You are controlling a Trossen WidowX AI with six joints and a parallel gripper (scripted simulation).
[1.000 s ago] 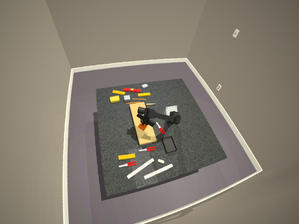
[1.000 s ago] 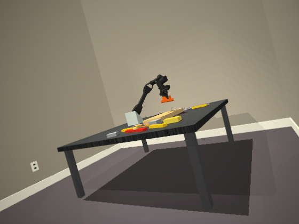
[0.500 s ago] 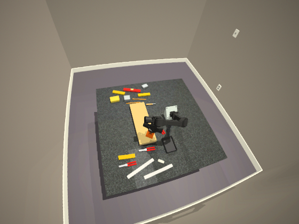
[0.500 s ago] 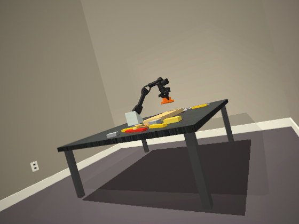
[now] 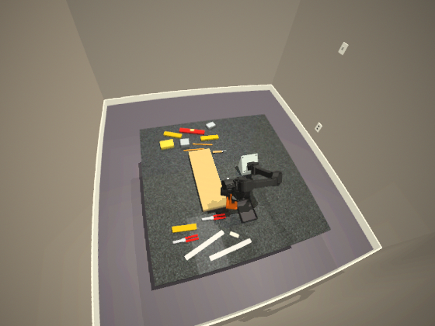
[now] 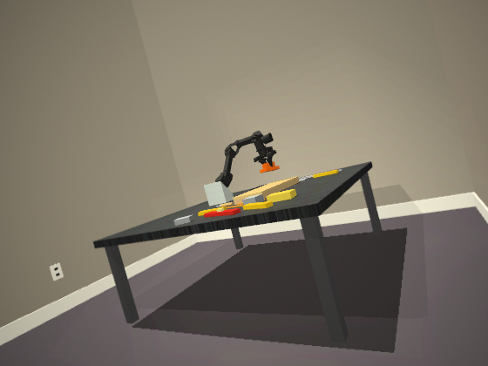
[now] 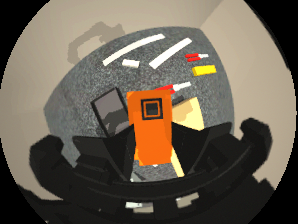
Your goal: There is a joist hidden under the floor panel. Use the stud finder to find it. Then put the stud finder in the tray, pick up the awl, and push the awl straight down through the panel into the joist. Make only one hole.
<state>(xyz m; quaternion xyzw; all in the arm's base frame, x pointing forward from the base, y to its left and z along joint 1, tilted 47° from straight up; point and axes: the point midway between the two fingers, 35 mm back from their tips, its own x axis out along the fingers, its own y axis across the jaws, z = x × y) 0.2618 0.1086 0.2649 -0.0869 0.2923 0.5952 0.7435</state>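
My gripper tip is now 130 mm above the dark tray, 120 mm past it and 50 mm to the right of it. Also, from my gripper tip: awl 510 mm to the right, 130 mm below, 90 mm behind; then grey block 660 mm to the right, 200 mm ahead, 120 mm below; then orange stud finder 20 mm above, 10 mm to the left.
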